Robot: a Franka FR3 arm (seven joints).
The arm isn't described. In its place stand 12 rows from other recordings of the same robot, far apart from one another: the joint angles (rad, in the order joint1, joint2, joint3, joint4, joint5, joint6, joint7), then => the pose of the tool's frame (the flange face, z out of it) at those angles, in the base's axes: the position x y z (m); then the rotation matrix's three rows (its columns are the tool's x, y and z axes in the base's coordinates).
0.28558, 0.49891, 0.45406, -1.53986, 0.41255, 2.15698, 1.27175 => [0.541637 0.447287 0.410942], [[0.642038 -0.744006 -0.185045], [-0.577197 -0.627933 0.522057], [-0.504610 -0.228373 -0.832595]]
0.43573, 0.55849, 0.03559, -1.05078, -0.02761, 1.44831, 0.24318 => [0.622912 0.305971 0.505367], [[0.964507 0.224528 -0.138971], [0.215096 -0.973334 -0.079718], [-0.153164 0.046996 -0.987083]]
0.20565, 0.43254, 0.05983, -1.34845, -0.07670, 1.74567, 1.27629 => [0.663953 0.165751 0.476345], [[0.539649 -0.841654 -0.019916], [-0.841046 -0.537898 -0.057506], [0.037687 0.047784 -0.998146]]
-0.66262, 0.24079, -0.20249, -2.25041, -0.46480, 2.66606, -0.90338 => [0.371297 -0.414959 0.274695], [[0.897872 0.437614 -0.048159], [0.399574 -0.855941 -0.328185], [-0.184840 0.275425 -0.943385]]
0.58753, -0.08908, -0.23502, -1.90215, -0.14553, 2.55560, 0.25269 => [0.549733 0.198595 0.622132], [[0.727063 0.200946 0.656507], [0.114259 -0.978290 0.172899], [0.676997 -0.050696 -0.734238]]
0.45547, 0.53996, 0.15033, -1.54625, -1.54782, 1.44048, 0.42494 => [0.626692 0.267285 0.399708], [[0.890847 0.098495 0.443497], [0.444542 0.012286 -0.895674], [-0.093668 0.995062 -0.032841]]
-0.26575, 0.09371, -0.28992, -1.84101, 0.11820, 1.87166, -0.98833 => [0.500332 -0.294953 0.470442], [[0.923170 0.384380 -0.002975], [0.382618 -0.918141 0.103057], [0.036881 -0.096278 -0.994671]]
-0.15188, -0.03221, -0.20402, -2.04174, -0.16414, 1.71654, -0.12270 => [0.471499 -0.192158 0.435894], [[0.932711 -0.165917 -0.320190], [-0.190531 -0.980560 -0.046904], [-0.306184 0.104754 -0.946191]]
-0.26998, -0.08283, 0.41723, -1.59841, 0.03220, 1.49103, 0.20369 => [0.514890 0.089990 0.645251], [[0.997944 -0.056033 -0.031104], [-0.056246 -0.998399 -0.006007], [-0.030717 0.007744 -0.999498]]
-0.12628, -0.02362, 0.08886, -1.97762, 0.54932, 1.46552, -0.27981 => [0.497801 0.042052 0.463627], [[0.918275 0.027589 -0.394982], [0.253437 -0.807393 0.532809], [-0.304206 -0.589368 -0.748401]]
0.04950, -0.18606, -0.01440, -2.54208, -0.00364, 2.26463, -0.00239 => [0.430124 0.015121 0.331080], [[0.995016 0.040291 -0.091216], [0.040151 -0.999188 -0.003372], [-0.091278 -0.000308 -0.995825]]
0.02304, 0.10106, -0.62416, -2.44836, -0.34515, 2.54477, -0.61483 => [0.400849 -0.272946 0.267715], [[0.945617 0.307757 -0.105325], [0.278281 -0.933061 -0.227942], [-0.168425 0.186236 -0.967961]]
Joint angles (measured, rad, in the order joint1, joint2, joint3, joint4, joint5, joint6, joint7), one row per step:
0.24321 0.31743 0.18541 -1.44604 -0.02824 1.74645 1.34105
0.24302 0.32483 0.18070 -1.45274 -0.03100 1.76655 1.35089
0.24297 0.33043 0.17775 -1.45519 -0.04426 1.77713 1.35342
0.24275 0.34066 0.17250 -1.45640 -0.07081 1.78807 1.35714
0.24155 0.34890 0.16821 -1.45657 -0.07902 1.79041 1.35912
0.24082 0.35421 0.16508 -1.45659 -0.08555 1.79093 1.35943
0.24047 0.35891 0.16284 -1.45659 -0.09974 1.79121 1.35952
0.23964 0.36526 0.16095 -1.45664 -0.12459 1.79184 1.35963
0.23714 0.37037 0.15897 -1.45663 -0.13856 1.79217 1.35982
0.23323 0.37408 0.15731 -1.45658 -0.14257 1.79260 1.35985
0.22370 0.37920 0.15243 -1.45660 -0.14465 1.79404 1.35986
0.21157 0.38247 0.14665 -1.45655 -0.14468 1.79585 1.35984
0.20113 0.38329 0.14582 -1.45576 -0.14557 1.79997 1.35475
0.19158 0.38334 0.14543 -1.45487 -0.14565 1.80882 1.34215
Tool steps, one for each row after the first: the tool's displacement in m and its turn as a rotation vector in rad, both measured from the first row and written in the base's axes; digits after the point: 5 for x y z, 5 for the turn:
0.00377 -0.00175 -0.00642 -0.00035 -0.00629 -0.01415
0.00662 -0.00375 -0.01043 -0.01109 -0.01388 -0.01686
0.01133 -0.00787 -0.01691 -0.03486 -0.02403 -0.01991
0.01431 -0.01111 -0.02233 -0.04477 -0.02163 -0.02509
0.01622 -0.01351 -0.02587 -0.05276 -0.01978 -0.02742
0.01798 -0.01584 -0.02898 -0.06715 -0.02136 -0.02651
0.02038 -0.01905 -0.03309 -0.09115 -0.02584 -0.02308
0.02260 -0.02256 -0.03642 -0.10537 -0.02678 -0.02400
0.02452 -0.02607 -0.03884 -0.11028 -0.02508 -0.02831
0.02852 -0.03462 -0.04225 -0.11469 -0.02189 -0.04153
0.03283 -0.04526 -0.04441 -0.11703 -0.01993 -0.05875
0.03579 -0.05220 -0.04425 -0.11645 -0.02322 -0.06456
0.03877 -0.05811 -0.04313 -0.11293 -0.03122 -0.06169

